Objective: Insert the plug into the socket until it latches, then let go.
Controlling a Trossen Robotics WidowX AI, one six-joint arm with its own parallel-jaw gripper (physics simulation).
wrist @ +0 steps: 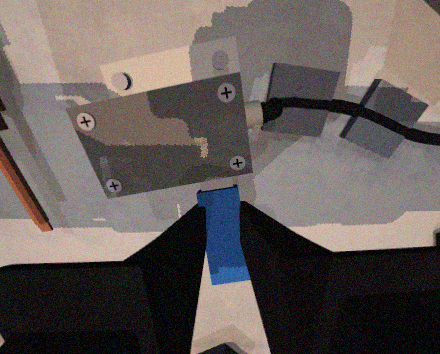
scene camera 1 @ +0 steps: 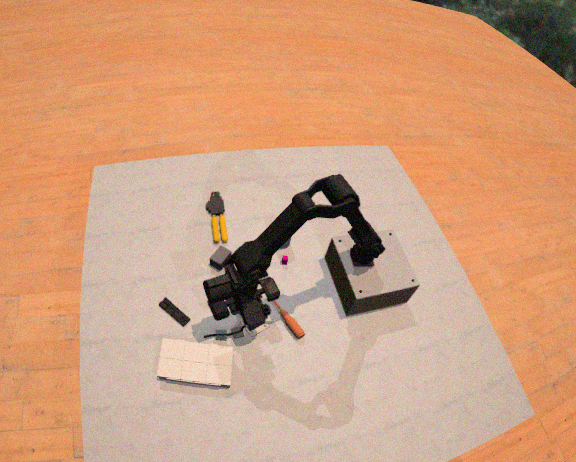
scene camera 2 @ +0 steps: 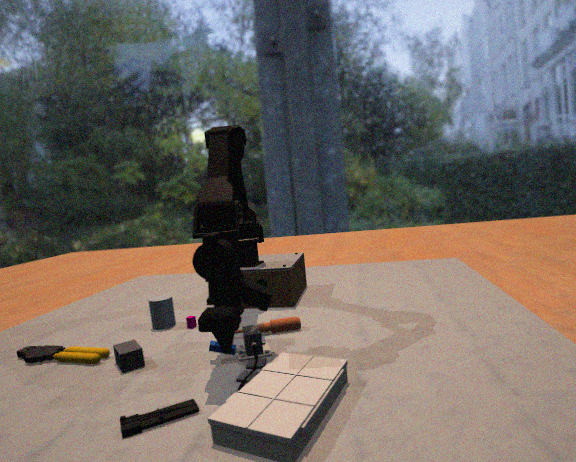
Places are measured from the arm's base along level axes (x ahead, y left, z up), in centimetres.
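Where they show: gripper, fingertip midpoint: [wrist: 221,209] [scene camera 2: 228,351]; arm's base, origin of the base link: [scene camera 1: 361,257] [scene camera 2: 248,264].
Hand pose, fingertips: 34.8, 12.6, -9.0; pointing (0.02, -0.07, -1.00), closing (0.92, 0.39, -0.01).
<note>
Each offset is from my fingertips to the top centre of the thing, as dx, dy, dz. "spot": to the spot under its first point.
The blue plug {+0.0, +0.0, +2.2} [scene camera 2: 216,346] [wrist: 223,235] is between the fingers of my gripper [wrist: 221,209] [scene camera 2: 227,348], which is shut on it. The socket {-3.0, +3.6, +3.1} [wrist: 165,135] [scene camera 2: 253,342] is a grey box with a screw at each corner, on a pale base plate {spot: -5.4, +5.1, -1.0} [wrist: 150,67]. In the wrist view the plug's front end is at the box's lower edge, near its right corner, with a thin pale strip between blue body and box. The box looks turned slightly relative to the plug. Whether the plug's tip is inside the opening is hidden. The arm hides most of the socket in scene camera 1.
A black cable [wrist: 345,107] [scene camera 1: 220,335] leaves the socket past two grey blocks {+1.4, +6.3, -0.9} [wrist: 295,122] {+5.9, +7.2, -0.9} [wrist: 375,137]. Nearby are a tiled box {+12.8, +16.6, +2.1} [scene camera 1: 195,362] [scene camera 2: 285,390], screwdriver {-12.3, +1.7, +1.3} [scene camera 1: 292,325] [scene camera 2: 285,325], dark bar {+19.4, +0.6, +0.2} [scene camera 1: 174,311] [scene camera 2: 159,417], grey cube {+6.2, -17.8, +2.1} [scene camera 1: 220,257] [scene camera 2: 129,356], pliers {spot: +6.5, -30.0, +0.2} [scene camera 1: 219,227], pink cube {-13.5, -18.0, +1.1} [scene camera 1: 285,260] and cylinder {-13.3, -26.0, +5.6} [scene camera 2: 162,314].
</note>
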